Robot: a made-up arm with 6 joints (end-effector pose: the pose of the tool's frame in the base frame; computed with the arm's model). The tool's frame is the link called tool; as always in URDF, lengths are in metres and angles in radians.
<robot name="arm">
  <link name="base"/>
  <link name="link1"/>
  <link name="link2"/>
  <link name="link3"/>
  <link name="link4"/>
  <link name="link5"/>
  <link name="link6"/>
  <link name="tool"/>
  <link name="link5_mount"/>
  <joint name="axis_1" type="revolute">
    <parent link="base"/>
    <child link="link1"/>
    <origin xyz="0.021 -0.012 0.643" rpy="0 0 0"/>
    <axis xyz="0 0 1"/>
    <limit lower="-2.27" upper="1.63"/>
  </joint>
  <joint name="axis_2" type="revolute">
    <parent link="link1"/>
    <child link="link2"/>
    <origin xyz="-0.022 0.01 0.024" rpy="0 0 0"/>
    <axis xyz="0.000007 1 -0.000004"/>
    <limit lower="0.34" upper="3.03"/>
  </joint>
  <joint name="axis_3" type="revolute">
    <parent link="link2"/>
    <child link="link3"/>
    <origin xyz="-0.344 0.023 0.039" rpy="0 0 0"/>
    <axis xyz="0.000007 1 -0.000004"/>
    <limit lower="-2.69" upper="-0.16"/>
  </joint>
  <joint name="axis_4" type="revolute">
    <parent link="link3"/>
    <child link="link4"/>
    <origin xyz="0.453 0.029 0.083" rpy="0 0 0"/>
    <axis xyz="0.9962 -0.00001 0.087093"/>
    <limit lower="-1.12" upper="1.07"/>
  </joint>
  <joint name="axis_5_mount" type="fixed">
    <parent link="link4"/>
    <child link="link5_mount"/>
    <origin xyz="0 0.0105 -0.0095" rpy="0 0 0"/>
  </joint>
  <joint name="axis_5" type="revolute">
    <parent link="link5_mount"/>
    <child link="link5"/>
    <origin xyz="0 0.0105 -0.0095" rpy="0 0 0"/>
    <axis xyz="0.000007 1 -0.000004"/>
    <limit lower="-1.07" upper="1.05"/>
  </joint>
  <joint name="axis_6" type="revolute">
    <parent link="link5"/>
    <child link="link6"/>
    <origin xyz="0.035 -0.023 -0.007" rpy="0 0 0"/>
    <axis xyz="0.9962 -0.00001 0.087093"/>
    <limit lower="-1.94" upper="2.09"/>
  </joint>
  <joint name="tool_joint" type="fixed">
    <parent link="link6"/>
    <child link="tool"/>
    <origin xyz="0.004 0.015 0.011" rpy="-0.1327 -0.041 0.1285"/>
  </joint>
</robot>
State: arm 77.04 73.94 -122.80 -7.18 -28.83 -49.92
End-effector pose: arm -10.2 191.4 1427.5 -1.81 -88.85 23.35
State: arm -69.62 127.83 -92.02 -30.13 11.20 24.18
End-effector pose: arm 304.1 -607.9 679.0 16.32 44.24 -59.71
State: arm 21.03 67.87 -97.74 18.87 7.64 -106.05
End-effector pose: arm 262.6 169.2 1278.4 -88.77 -32.15 -0.48
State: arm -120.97 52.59 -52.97 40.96 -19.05 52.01
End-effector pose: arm -74.2 -287.2 1053.6 17.17 -97.77 -81.87
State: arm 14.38 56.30 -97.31 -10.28 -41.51 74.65
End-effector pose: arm 116.5 70.4 1360.7 47.30 -73.36 67.52
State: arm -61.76 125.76 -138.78 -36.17 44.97 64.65
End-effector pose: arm 369.0 -588.8 1087.6 31.79 -1.98 -81.58
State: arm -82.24 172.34 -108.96 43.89 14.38 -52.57
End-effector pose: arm 204.6 -593.2 267.9 43.03 56.34 -46.71
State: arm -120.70 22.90 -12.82 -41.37 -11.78 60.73
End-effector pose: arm -17.5 -188.9 836.6 4.88 -13.41 -104.26
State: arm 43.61 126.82 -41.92 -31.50 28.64 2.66
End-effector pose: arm 206.4 238.5 435.7 -71.38 94.94 52.17
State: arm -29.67 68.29 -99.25 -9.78 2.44 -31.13
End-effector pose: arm 301.7 -87.8 1301.4 -54.20 -13.60 -35.41
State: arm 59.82 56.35 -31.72 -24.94 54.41 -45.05
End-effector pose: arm 104.8 235.4 801.8 -105.57 39.81 71.92
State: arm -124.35 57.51 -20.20 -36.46 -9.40 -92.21
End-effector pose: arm -83.6 -246.7 718.0 -48.24 123.64 -31.67
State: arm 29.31 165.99 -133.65 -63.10 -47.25 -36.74
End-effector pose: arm 658.3 428.2 513.4 -88.52 -51.36 56.99
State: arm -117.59 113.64 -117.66 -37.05 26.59 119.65
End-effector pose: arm -250.9 -583.9 1066.9 44.22 -81.67 -110.24
